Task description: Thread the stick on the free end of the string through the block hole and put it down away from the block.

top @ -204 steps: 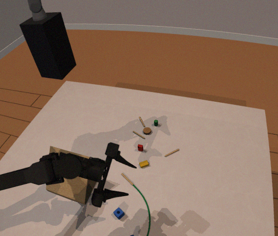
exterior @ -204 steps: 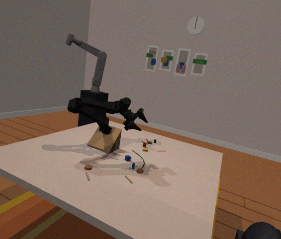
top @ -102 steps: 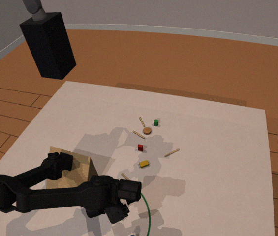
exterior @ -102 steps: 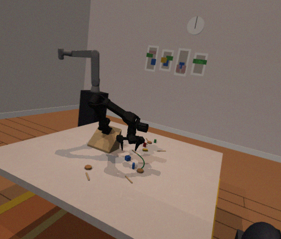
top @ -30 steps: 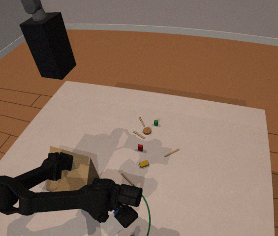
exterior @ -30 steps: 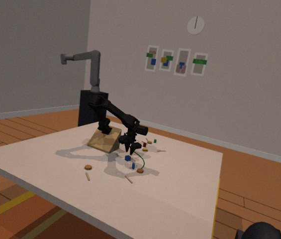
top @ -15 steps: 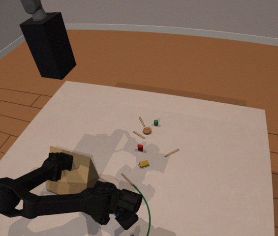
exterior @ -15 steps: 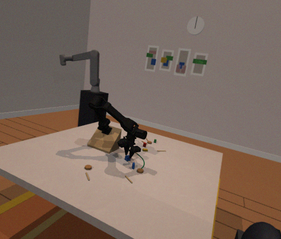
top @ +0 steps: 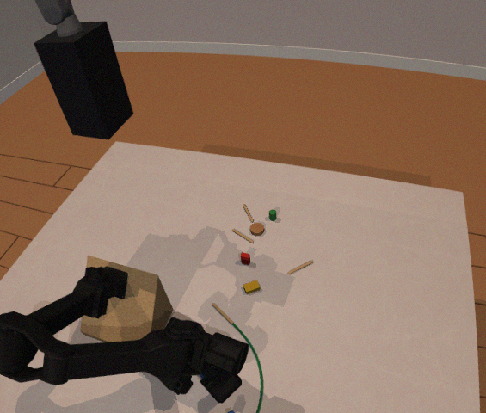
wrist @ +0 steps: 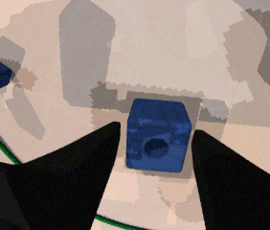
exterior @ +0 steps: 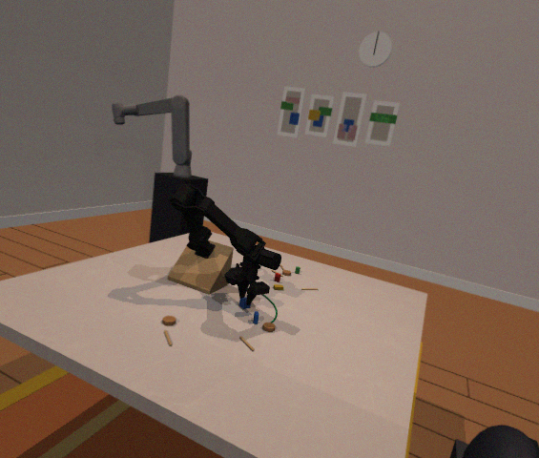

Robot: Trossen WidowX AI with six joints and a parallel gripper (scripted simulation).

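Right now the blue cube is right at my gripper tip. From my gripper tip the other things lie so: thin wooden stick: 10 mm behind, 150 mm to the left, 10 mm below; then yellow block: 20 mm ahead, 250 mm to the left, 10 mm below; then round wooden button: 140 mm ahead, 80 mm to the right, 10 mm below.
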